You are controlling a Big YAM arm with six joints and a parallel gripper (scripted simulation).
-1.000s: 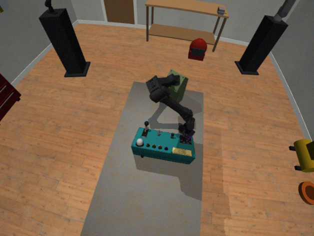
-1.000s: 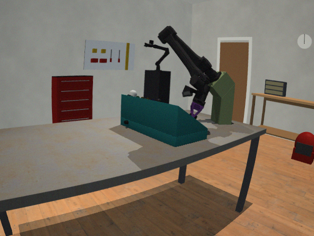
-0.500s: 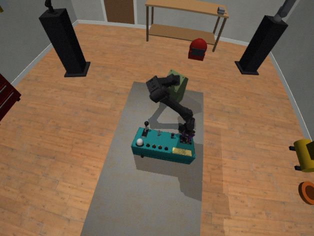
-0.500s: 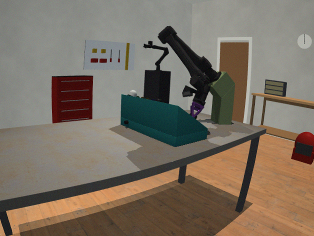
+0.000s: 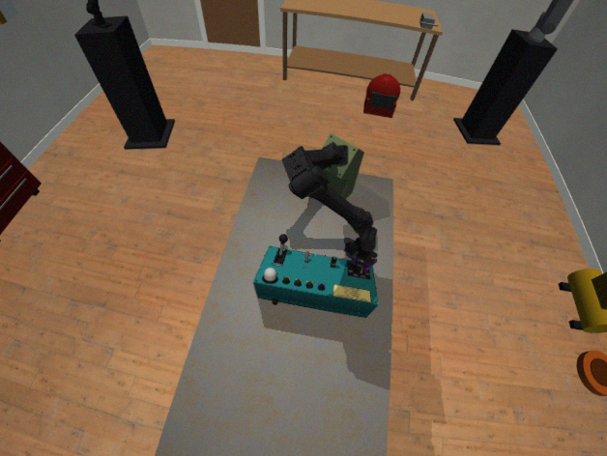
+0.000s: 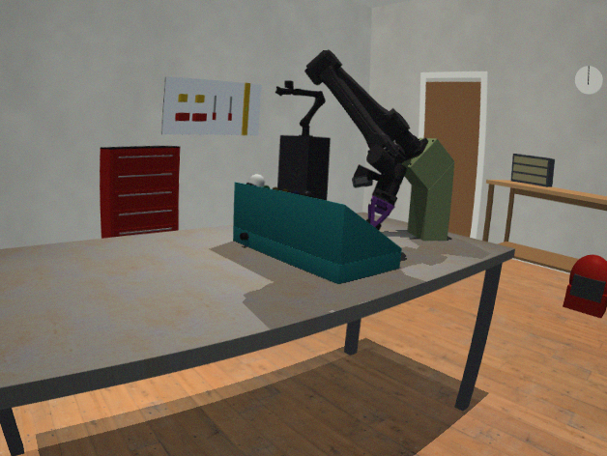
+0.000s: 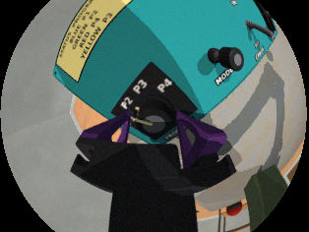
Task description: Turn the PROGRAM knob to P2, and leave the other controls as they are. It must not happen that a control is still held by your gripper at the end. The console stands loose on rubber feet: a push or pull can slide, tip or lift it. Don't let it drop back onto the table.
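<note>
Right now the small black knob is 3 cm behind my hand and 12 cm to the right of it. Also, from my hand: toggle 6 cm behind, 23 cm to the right; then black-ball lever 11 cm behind, 34 cm to the right, 1 cm above; then teal console 1 cm behind, 18 cm to the right, 2 cm below.
</note>
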